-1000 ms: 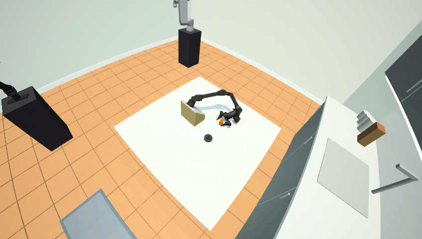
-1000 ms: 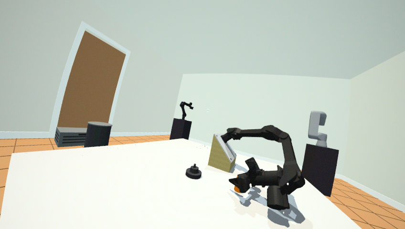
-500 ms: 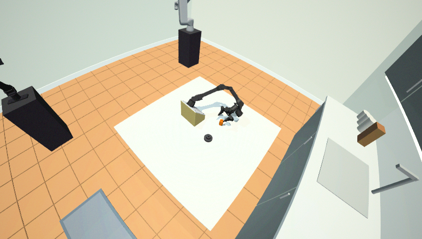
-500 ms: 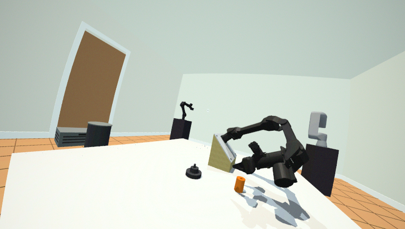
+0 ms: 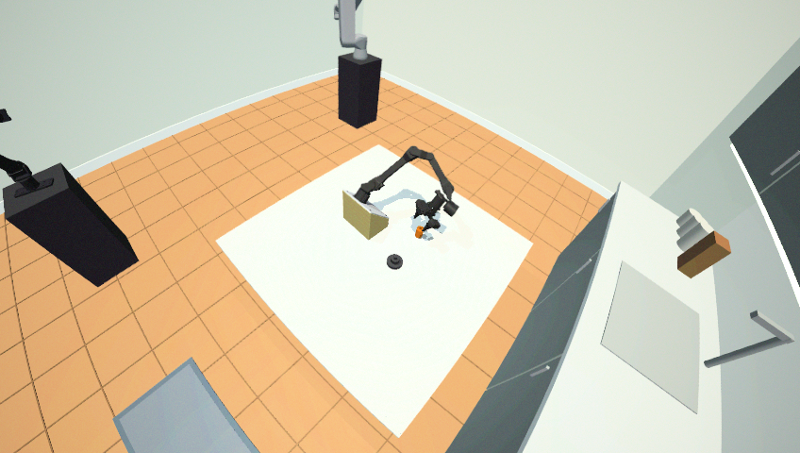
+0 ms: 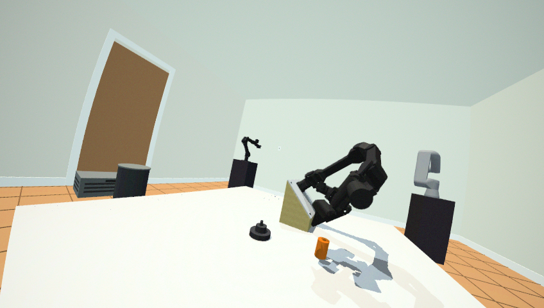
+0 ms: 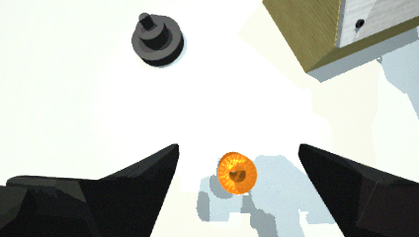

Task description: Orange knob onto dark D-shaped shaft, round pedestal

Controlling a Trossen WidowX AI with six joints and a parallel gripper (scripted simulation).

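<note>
My gripper tip is now 10 mm short of the orange knob, 30 mm to the right of it and 80 mm above it. The rest, counted from my gripper tip: dark round pedestal (30 mm ahead, 210 mm to the right, 80 mm below).
</note>
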